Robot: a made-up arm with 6 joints.
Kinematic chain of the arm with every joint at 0, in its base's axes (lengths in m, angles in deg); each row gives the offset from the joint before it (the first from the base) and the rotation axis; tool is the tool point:
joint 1: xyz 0 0 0.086 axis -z
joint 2: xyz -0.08 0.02 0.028 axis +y
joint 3: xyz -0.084 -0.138 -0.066 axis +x
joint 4: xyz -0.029 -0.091 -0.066 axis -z
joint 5: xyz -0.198 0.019 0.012 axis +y
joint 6: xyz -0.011 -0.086 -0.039 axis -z
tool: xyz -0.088 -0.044 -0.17
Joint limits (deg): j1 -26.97..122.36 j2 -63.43..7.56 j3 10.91..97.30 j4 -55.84..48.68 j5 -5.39..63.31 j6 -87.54..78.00
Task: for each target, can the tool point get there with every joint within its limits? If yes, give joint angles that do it. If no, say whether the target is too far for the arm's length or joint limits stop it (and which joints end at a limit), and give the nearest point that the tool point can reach.
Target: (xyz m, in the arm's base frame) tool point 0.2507 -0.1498 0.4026
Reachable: no: joint limits stop it (at a limit: joint 1, joint 2, joint 3, joint 4, joint 5, joint 6) | nearest point 0.2960 0.2140 0.2199 | short by 0.410 m
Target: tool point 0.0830 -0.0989 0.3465
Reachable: no: joint limits stop it (at a limit: joint 1, joint 2, joint 3, joint 4, joint 5, joint 6) | nearest point 0.2960 0.2140 0.2199 | short by 0.399 m
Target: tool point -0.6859 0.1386 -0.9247
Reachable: no: too far | nearest point -0.4257 0.0860 -0.4510 | short by 0.543 m
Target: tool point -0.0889 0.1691 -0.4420
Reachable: yes | joints 71.55 -43.07 47.84 9.25 9.51 5.33
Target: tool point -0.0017 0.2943 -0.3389
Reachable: yes | joints 73.83 -43.74 66.28 37.87 30.10 -64.45
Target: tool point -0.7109 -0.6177 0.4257
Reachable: no: too far | nearest point -0.4820 -0.3326 0.2238 | short by 0.418 m
